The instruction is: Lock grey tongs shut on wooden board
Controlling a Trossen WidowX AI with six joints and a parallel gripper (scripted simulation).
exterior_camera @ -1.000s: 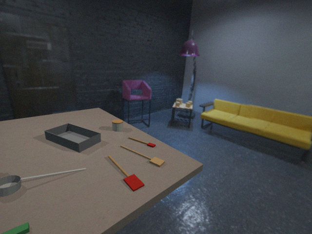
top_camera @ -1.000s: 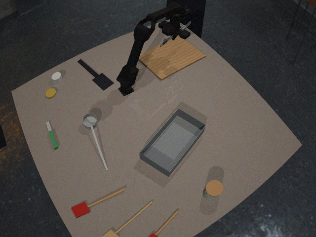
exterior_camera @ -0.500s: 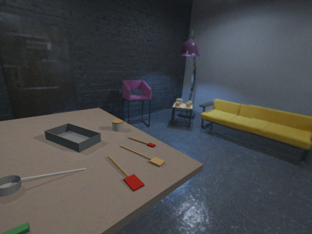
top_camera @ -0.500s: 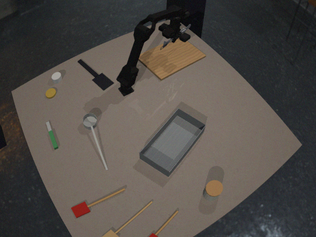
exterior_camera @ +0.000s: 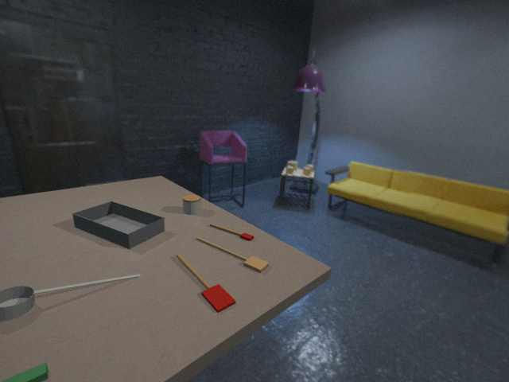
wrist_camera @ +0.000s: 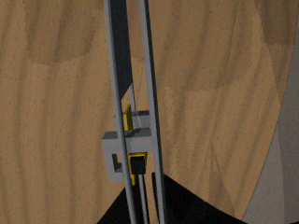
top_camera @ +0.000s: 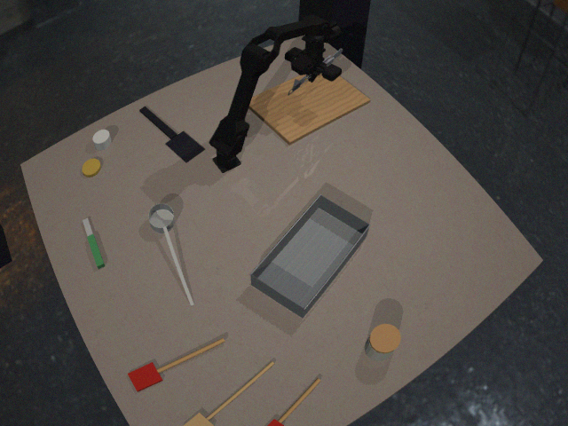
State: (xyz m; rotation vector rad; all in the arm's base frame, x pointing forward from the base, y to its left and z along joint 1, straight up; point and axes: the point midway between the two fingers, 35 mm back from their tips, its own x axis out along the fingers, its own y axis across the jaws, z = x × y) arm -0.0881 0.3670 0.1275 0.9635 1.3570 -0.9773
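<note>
Right now the wooden board is 90 mm below my gripper tip and 10 mm to the right of it. Round my gripper tip: white puck: 680 mm to the right, 240 mm behind, 80 mm below; grey roasting tin: 490 mm ahead, 350 mm to the right, 60 mm below; black spatula: 460 mm to the right, 120 mm behind, 90 mm below.
</note>
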